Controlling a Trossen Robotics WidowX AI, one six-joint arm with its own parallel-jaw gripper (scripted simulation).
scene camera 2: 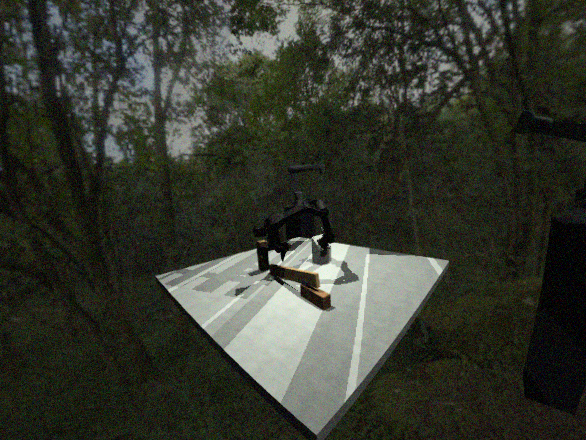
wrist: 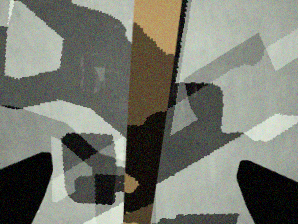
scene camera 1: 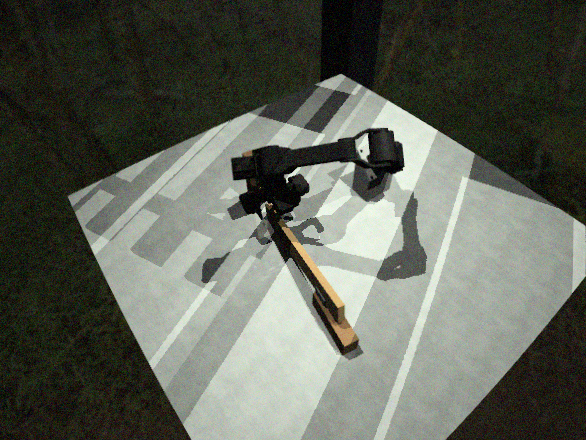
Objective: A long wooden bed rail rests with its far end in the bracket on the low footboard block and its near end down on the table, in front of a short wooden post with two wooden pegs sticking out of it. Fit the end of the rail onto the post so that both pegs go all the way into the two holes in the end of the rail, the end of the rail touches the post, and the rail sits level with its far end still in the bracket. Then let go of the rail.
The gripper (scene camera 1: pixel 276 213) is open, with nothing in its grasp. Further things: a wooden bed rail (scene camera 1: pixel 332 300).
The gripper also shows in the wrist view (wrist: pixel 147 166).
